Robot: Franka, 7 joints.
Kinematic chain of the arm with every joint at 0, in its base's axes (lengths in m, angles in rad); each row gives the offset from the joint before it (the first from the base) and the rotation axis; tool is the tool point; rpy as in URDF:
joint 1: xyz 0 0 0.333 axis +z
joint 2: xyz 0 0 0 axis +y
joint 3: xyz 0 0 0.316 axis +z
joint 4: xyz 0.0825 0 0 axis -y
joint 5: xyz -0.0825 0 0.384 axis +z
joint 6: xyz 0 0 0 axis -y
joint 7: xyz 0.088 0 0 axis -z
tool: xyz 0 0 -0.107 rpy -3.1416 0 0
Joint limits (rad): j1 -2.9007..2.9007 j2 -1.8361..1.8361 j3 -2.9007..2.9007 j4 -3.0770..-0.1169 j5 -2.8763..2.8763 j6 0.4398..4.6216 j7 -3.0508..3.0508
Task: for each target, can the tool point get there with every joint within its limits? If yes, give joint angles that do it. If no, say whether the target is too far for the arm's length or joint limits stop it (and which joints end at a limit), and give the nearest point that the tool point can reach.
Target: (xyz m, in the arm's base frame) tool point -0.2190 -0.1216 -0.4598
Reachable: no: joint limits stop it (at a limit: joint 2) | nearest point -0.2235 -0.1241 -0.3601 | short by 0.100 m
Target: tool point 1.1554 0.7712 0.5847
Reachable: no: too far | nearest point 0.7021 0.4686 0.4860 | short by 0.554 m
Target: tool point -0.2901 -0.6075 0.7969
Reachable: yes | joints 0.8566 -1.1512 -1.2882 -0.5194 1.8789 1.5574 -0.9966
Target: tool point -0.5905 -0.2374 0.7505
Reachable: yes | joints -0.1738 -1.2326 -0.9772 -0.6844 -0.0858 1.4403 1.4605
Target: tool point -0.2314 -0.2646 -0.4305
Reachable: no: joint limits stop it (at a limit: joint 2) | nearest point -0.2259 -0.2584 -0.3574 | short by 0.074 m
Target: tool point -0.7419 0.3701 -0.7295
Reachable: no: too far | nearest point -0.5000 0.2494 -0.2838 | short by 0.521 m
